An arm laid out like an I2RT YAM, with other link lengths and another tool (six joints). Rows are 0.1 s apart.
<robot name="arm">
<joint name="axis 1" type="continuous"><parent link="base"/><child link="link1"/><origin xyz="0 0 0.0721" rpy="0 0 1.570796"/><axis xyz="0 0 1"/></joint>
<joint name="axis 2" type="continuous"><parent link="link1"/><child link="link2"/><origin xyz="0.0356 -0.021 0.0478" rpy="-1.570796 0 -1.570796"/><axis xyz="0 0 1"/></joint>
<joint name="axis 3" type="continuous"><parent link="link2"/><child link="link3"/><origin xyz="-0.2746 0 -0.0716" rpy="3.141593 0 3.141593"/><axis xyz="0 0 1"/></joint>
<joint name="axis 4" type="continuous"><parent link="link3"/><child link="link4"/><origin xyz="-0.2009 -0.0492 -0.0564" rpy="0 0 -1.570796"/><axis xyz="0 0 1"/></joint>
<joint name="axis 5" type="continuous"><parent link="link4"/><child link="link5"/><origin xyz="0.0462 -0.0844 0.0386" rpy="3.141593 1.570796 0"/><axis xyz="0 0 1"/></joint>
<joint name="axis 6" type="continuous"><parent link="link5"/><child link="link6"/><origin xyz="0 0.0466 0.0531" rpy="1.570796 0 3.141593"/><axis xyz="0 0 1"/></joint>
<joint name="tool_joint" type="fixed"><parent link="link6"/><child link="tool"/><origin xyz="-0.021 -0.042 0.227" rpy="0 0.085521 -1.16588"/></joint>
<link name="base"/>
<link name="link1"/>
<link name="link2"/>
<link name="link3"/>
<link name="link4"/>
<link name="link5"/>
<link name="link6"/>
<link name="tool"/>
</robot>
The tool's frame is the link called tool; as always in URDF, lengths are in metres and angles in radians. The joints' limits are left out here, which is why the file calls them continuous.
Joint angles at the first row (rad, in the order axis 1, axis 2, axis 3, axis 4, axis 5, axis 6):
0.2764, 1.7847, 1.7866, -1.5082, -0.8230, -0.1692
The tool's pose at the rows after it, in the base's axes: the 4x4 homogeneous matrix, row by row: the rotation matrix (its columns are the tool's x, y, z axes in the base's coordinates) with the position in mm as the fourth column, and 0 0 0 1 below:
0.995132 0.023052 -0.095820 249.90; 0.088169 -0.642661 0.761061 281.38; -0.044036 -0.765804 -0.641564 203.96; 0 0 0 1
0.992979 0.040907 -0.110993 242.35; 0.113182 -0.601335 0.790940 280.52; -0.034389 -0.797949 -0.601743 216.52; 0 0 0 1
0.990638 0.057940 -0.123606 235.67; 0.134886 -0.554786 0.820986 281.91; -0.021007 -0.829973 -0.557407 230.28; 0 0 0 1
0.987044 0.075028 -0.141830 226.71; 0.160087 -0.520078 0.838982 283.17; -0.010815 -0.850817 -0.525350 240.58; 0 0 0 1
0.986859 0.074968 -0.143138 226.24; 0.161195 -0.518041 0.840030 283.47; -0.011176 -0.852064 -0.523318 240.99; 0 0 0 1
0.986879 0.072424 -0.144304 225.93; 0.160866 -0.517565 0.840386 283.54; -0.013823 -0.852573 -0.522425 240.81; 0 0 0 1
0.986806 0.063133 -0.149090 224.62; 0.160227 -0.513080 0.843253 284.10; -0.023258 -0.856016 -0.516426 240.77; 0 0 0 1
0.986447 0.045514 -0.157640 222.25; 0.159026 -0.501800 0.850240 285.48; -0.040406 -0.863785 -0.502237 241.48; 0 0 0 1
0.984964 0.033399 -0.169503 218.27; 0.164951 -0.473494 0.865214 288.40; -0.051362 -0.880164 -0.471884 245.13; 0 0 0 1
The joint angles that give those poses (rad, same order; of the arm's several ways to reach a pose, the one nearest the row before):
0.2432, 1.7848, 1.7866, -1.5639, -0.8822, -0.2653
0.2176, 1.7847, 1.7866, -1.6108, -0.9310, -0.3454
0.2001, 1.7847, 1.7859, -1.6500, -0.9821, -0.4164
0.1928, 1.7847, 1.7859, -1.6935, -1.0164, -0.4824
0.1932, 1.7848, 1.7848, -1.6944, -1.0187, -0.4843
0.1932, 1.7847, 1.7824, -1.6943, -1.0199, -0.4839
0.1932, 1.7847, 1.7729, -1.6943, -1.0271, -0.4843
0.1932, 1.7847, 1.7546, -1.6939, -1.0439, -0.4858
0.1932, 1.7847, 1.7260, -1.6936, -1.0775, -0.5068

